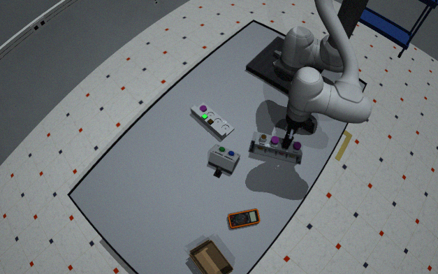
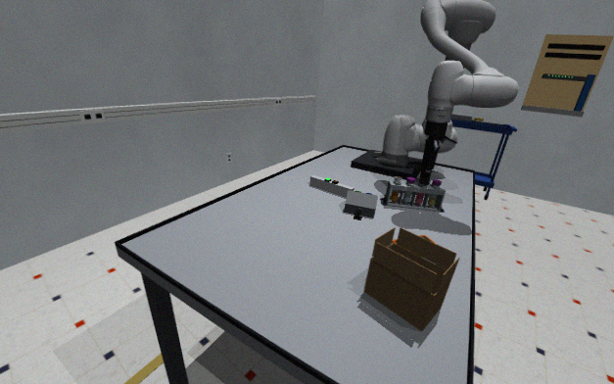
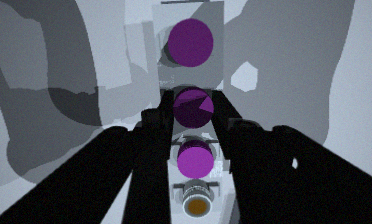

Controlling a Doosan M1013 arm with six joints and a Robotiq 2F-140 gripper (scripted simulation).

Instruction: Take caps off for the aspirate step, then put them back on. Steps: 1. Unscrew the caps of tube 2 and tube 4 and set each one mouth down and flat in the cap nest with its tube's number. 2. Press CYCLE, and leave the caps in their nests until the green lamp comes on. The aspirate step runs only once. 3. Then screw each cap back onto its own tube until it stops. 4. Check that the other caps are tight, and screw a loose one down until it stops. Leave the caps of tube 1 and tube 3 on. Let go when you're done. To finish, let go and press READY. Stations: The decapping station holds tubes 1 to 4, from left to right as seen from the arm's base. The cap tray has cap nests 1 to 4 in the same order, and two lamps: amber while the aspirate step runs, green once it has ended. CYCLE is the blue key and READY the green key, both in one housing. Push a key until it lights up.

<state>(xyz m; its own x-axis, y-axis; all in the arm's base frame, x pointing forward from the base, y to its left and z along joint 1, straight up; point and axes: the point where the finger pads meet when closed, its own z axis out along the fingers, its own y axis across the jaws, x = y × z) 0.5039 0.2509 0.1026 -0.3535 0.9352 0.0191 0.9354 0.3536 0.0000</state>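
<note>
Right now my hand is 2 cm short of the purple cap, 5 cm to the left of it and 3 cm above it. From my hand the other things lie so: green key 18 cm ahead, 21 cm to the right, 8 cm below; blue key 17 cm ahead, 17 cm to the right, 8 cm below; key housing 19 cm ahead, 19 cm to the right, 9 cm below.
</note>
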